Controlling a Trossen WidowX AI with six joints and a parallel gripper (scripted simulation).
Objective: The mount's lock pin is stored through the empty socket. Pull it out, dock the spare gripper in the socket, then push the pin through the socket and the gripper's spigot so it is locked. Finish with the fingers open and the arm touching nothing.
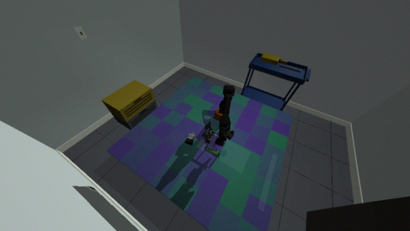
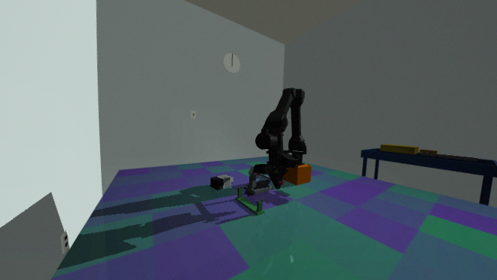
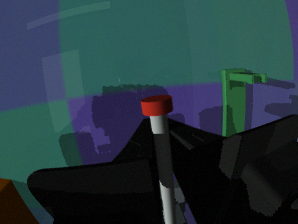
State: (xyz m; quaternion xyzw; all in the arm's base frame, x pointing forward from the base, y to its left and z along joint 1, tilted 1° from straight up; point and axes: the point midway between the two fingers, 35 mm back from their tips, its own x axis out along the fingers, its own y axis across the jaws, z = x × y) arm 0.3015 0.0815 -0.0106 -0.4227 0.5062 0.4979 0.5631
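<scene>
My gripper tip is 10 cm short of the green cradle, 6 cm to the left of it and 3 cm above it. Round my gripper tip: grey mount: 14 cm to the right, 3 cm behind; spare gripper: 28 cm to the right, 5 cm ahead, 3 cm below.
</scene>
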